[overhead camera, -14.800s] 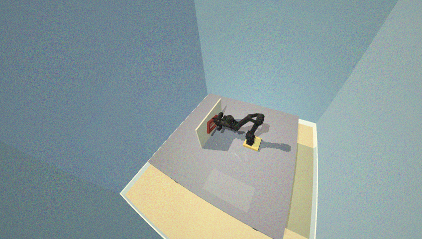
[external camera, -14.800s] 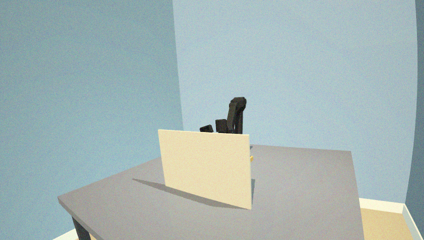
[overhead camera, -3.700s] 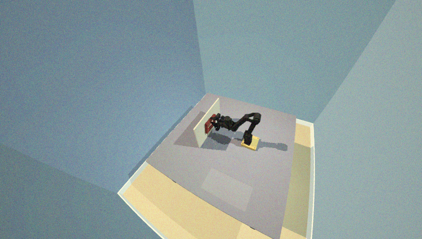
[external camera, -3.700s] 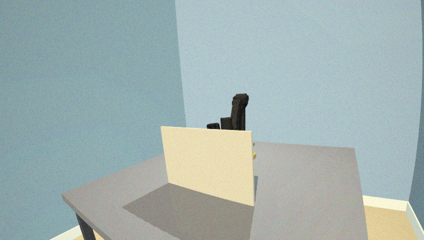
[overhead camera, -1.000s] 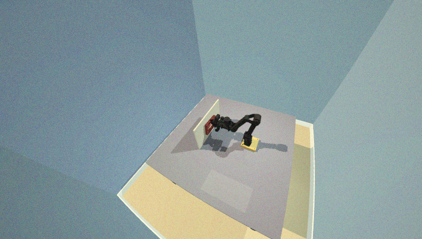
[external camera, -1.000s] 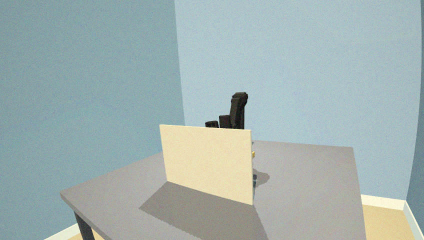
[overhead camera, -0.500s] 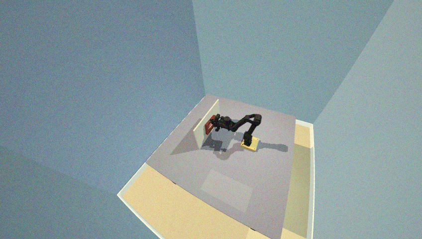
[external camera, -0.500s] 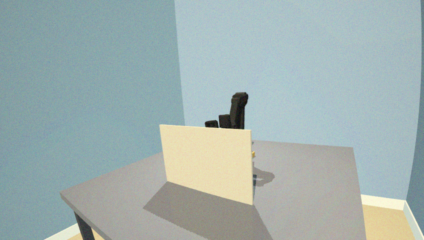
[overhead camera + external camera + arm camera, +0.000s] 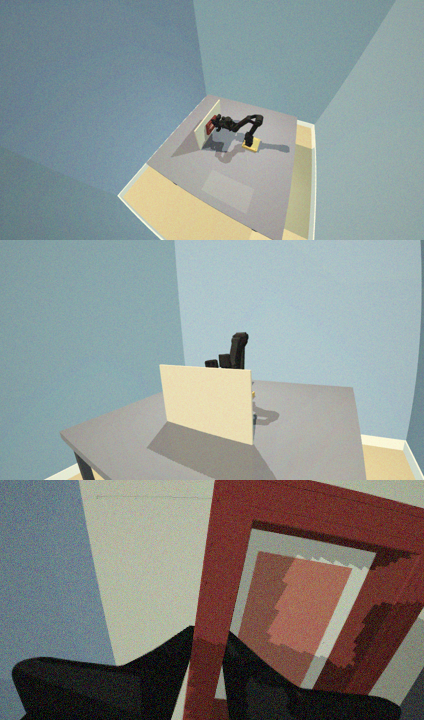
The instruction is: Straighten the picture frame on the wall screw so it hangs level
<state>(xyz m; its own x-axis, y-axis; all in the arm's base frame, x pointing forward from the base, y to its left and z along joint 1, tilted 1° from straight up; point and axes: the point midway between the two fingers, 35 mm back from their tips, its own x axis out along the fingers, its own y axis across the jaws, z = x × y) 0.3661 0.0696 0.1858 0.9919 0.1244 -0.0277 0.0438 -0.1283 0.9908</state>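
Now: the dark red picture frame 5 cm below my gripper tip and 1 cm to the left of it. From my gripper tip the other things lie so: cream wall panel 7 cm below, 2 cm ahead.
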